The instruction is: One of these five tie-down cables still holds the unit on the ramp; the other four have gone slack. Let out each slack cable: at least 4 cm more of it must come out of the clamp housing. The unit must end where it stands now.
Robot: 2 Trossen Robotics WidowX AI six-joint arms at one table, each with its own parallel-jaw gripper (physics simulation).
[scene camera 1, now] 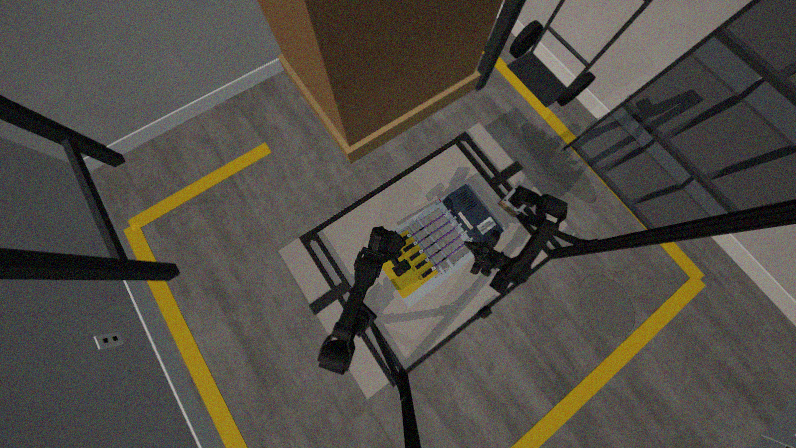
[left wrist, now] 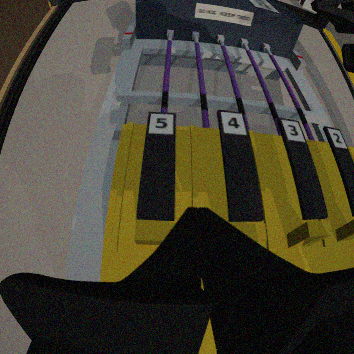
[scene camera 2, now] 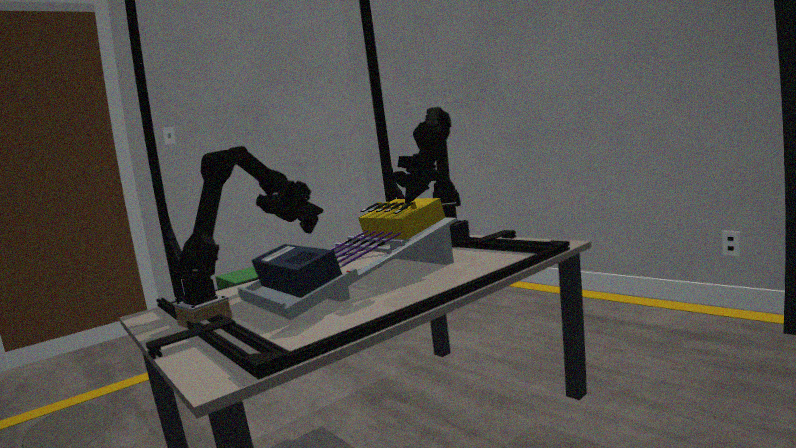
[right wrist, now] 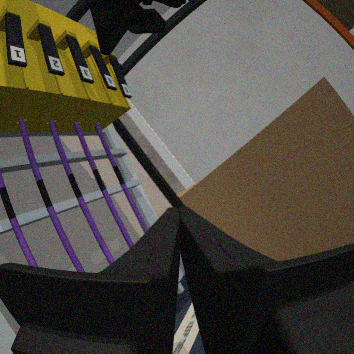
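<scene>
The dark blue unit (scene camera 1: 473,208) (scene camera 2: 295,267) (left wrist: 175,20) sits low on the light grey ramp (scene camera 2: 426,247) (left wrist: 87,245). Purple cables (left wrist: 200,75) (right wrist: 91,220) with black marks run from it to the yellow clamp housing (scene camera 1: 406,286) (scene camera 2: 423,222) (left wrist: 202,165) (right wrist: 55,107). Slackness cannot be told. Black levers numbered 1 to 5 stand on the housing; lever 5 (left wrist: 157,180) and lever 4 (left wrist: 242,180) are nearest the left gripper. My left gripper (left wrist: 195,216) (scene camera 2: 408,201) is shut and empty, low over the housing; contact is unclear. My right gripper (right wrist: 177,216) (scene camera 2: 309,227) is shut and empty, above the unit and cables.
A green block (scene camera 2: 236,277) lies behind the unit in scene camera 2. A black rail frame (scene camera 2: 389,322) borders the table (scene camera 2: 490,261). A tall black post (scene camera 2: 374,100) rises behind the table. A large brown cabinet (scene camera 1: 406,72) stands beyond it.
</scene>
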